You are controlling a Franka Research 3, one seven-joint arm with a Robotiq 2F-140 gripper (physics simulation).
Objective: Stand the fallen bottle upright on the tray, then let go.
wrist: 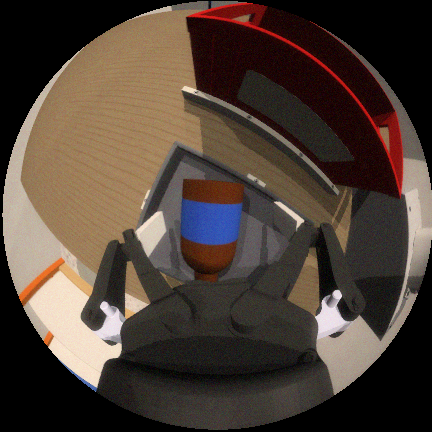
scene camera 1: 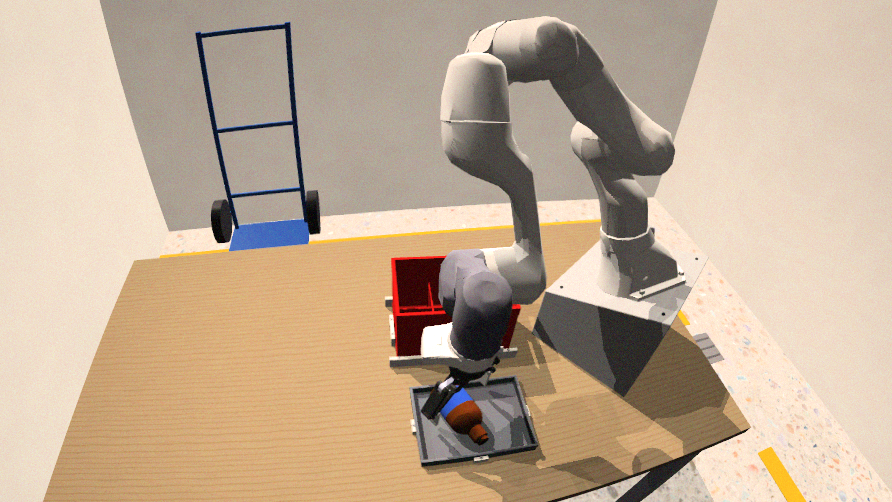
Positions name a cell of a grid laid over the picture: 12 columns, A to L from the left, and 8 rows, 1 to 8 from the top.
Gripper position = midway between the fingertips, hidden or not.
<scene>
In view: my gripper (scene camera 1: G7), a brown bottle (scene camera 1: G7) and a pale rail (wrist: F2).
My gripper shows as well in the wrist view (wrist: G5).
</scene>
